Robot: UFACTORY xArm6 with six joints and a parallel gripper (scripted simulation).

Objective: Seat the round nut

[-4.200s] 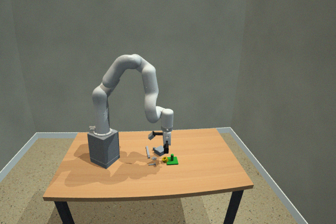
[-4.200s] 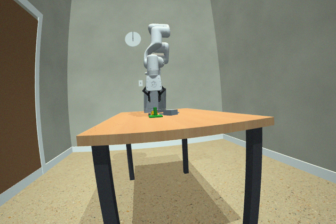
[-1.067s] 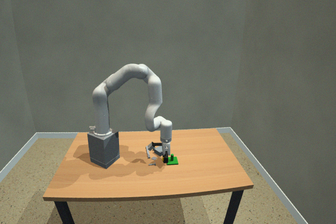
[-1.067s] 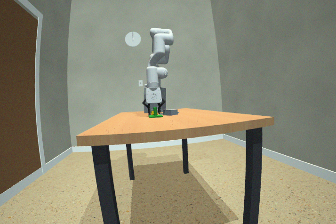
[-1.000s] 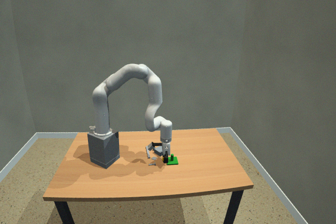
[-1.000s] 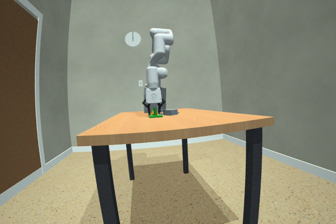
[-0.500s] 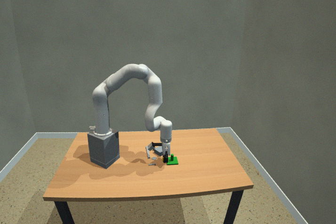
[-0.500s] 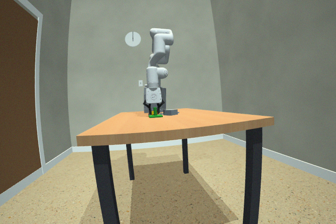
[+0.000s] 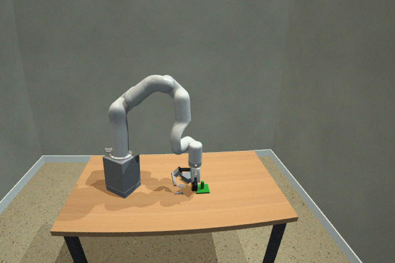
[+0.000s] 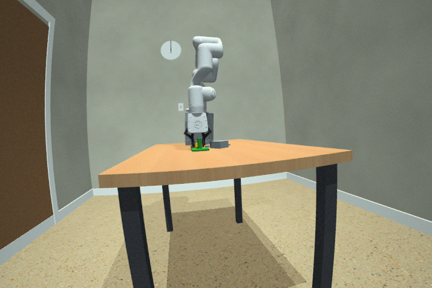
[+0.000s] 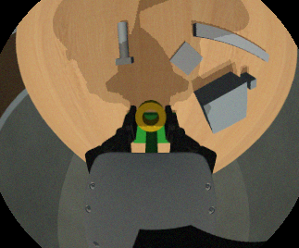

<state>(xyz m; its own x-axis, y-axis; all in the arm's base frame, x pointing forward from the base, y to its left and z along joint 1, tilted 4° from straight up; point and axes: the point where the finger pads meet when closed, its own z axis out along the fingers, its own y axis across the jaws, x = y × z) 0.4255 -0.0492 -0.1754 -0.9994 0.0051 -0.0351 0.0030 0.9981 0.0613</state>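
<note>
Right now my hand is 8 cm past the small square piece, 4 cm to the right of it and 3 cm above it. The rest, counted from my hand: bolt-like piece: 9 cm behind, 3 cm to the right, 2 cm below; then grey block: 2 cm behind, 11 cm to the left, 1 cm below; then long bar: 12 cm behind, 12 cm to the left, 3 cm below.
</note>
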